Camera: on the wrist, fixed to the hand. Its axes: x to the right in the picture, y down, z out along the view.
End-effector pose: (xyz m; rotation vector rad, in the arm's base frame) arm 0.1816 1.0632 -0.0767 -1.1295 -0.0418 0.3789
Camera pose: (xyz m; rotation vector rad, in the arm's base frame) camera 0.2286 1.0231 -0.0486 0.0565 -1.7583 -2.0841
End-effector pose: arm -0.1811 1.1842 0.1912 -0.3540 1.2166 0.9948
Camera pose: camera -0.1596 1.1435 0.1412 -1.1711 -0.5301 -1.5470
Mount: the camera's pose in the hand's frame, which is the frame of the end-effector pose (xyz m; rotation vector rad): 0.0269 -0.0527 -0.0333 -0.0035 -0.3801 -3.0411
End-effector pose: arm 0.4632 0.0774 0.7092 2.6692 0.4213 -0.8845
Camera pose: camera 0.4823 0.1426 0.7084 0.3966 -2.4346 0.7347
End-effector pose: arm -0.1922 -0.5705 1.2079 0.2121 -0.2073 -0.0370
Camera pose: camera -0.1597 -0.6167 1.1702 0.3223 -0.0680 -3.1102
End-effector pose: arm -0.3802 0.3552 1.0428 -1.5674 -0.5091 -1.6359
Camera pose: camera -0.4395 0.3547 1.0759 -0.2159 1.5220 0.7797
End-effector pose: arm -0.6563 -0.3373 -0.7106 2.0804 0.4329 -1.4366
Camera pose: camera -0.6509 -0.2768 -0.7410 0.4774 -1.7955 0.9640
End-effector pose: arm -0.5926 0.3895 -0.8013 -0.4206 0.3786 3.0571
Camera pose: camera -0.6064 0.4325 -0.8520 -0.0082 -0.2660 0.0773
